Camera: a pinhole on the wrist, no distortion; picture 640 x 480 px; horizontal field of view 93.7 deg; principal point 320.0 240.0 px. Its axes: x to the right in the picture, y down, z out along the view. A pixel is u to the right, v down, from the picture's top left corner.
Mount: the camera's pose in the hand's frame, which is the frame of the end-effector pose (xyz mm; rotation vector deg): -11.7 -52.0 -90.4 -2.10 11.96 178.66
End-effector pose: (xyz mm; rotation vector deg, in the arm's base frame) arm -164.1 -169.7 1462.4 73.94 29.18 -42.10
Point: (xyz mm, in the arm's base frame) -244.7 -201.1 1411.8
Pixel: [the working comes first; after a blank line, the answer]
In the camera's frame: -2.9 59.3 107.7

312 405
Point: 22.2 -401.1 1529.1
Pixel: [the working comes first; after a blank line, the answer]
In the camera's frame: -141.7 -167.1 341.1

195 93
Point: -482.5 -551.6 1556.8
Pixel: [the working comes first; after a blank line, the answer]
In the camera's frame: 178.8 227.9 480.6

432 382
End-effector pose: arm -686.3 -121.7 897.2 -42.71 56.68 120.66
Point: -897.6 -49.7 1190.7
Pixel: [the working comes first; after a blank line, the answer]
In the camera's frame: 45.5 -253.7 390.8

355 45
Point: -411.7 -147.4 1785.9
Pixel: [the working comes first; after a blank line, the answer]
In the camera's frame: 796.9 -142.8 542.3

outside the picture
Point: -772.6 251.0 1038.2
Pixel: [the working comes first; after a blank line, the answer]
In the camera's frame: -98.6 63.0 481.5

259 279
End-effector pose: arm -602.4 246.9 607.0 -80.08 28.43 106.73
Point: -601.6 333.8 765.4
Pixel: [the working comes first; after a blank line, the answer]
In the camera's frame: 102.7 53.2 199.2

475 320
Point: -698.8 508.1 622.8
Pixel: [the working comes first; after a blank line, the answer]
In the camera's frame: -104.1 90.1 325.7

224 323
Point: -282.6 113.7 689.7
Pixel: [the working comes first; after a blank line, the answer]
In the camera's frame: 153.8 89.2 -190.7

behind the camera
